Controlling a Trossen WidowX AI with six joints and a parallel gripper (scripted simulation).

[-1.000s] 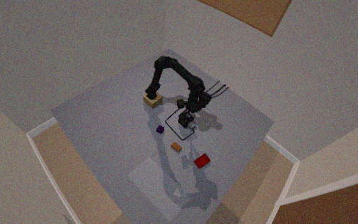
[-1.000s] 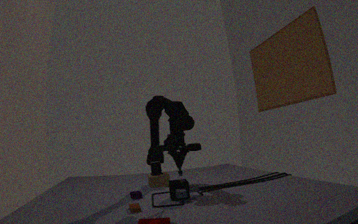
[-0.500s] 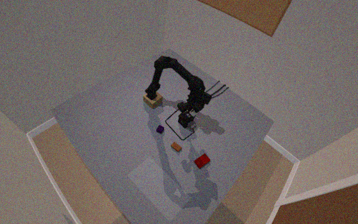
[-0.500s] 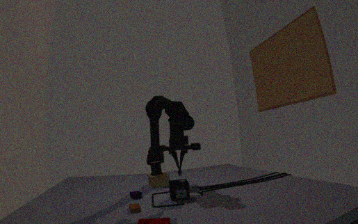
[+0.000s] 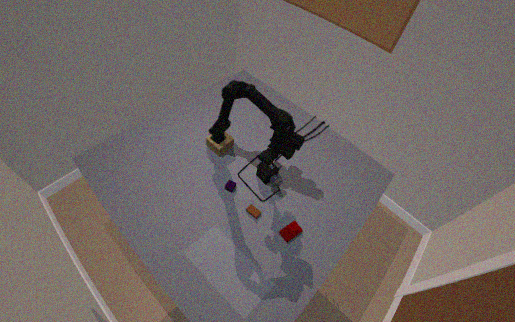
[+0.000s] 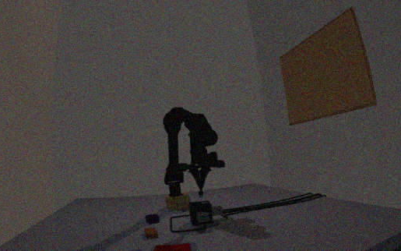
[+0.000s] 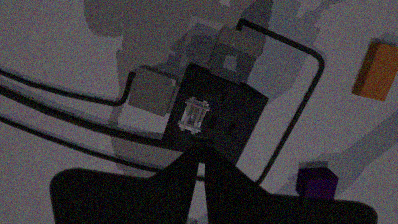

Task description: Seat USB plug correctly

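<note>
The dark USB plug is 10 mm below my gripper tip. Also, from my gripper tip: orange block 80 mm ahead, 210 mm to the right, 130 mm below; then purple cube 90 mm behind, 190 mm to the right, 120 mm below; then USB socket 10 mm to the left, 60 mm below.
</note>
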